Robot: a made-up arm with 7 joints. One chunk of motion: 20 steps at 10 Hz.
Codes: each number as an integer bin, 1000 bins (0 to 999) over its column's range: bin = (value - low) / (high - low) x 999, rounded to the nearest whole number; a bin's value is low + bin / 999 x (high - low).
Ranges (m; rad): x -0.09..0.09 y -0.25..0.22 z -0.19..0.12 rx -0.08..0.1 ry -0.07..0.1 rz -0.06..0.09
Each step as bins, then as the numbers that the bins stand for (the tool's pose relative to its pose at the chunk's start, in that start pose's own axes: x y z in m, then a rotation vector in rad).
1 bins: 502 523 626 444 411 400
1 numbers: 0.0005 -0.0039 0.0043 0.0000 -0.0001 0.0001
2 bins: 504 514 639 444 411 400
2 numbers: 0.0008 -0.0082 0.0083 0.0000 -0.0001 0.0001
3 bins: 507 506 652 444 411 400
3 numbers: 0.0014 -0.0119 0.0123 0.0000 -0.0001 0.0001
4 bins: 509 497 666 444 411 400
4 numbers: 0.0017 -0.0162 0.0167 0.0000 -0.0001 0.0001
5 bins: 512 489 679 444 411 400
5 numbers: 0.0023 -0.0199 0.0207 0.0000 -0.0001 0.0001
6 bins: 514 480 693 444 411 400
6 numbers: 0.0026 -0.0242 0.0250 0.0000 -0.0001 0.0001
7 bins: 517 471 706 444 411 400
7 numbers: 0.0032 -0.0284 0.0291 0.0000 -0.0001 0.0001
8 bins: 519 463 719 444 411 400
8 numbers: 0.0035 -0.0322 0.0331 0.0000 -0.0001 0.0001
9 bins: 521 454 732 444 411 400
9 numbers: 0.0039 -0.0364 0.0371 0.0000 -0.0001 0.0001
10 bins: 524 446 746 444 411 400
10 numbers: 0.0044 -0.0402 0.0415 0.0000 -0.0001 0.0001
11 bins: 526 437 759 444 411 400
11 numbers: 0.0048 -0.0444 0.0455 0.0000 -0.0001 0.0001
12 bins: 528 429 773 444 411 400
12 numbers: 0.0051 -0.0482 0.0499 0.0000 -0.0001 0.0001
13 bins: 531 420 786 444 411 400
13 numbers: 0.0057 -0.0524 0.0539 0.0000 -0.0001 0.0001
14 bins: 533 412 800 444 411 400
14 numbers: 0.0060 -0.0562 0.0582 0.0000 -0.0001 0.0001
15 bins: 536 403 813 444 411 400
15 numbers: 0.0066 -0.0604 0.0623 0.0000 -0.0001 0.0001
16 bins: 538 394 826 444 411 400
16 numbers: 0.0069 -0.0646 0.0663 0.0000 -0.0001 0.0001
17 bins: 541 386 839 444 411 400
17 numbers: 0.0075 -0.0684 0.0704 0.0000 -0.0001 0.0001
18 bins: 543 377 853 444 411 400
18 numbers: 0.0078 -0.0726 0.0747 0.0000 -0.0001 0.0001
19 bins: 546 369 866 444 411 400
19 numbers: 0.0084 -0.0764 0.0787 0.0000 -0.0001 0.0001
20 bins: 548 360 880 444 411 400
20 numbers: 0.0087 -0.0806 0.0831 0.0000 -0.0001 0.0001
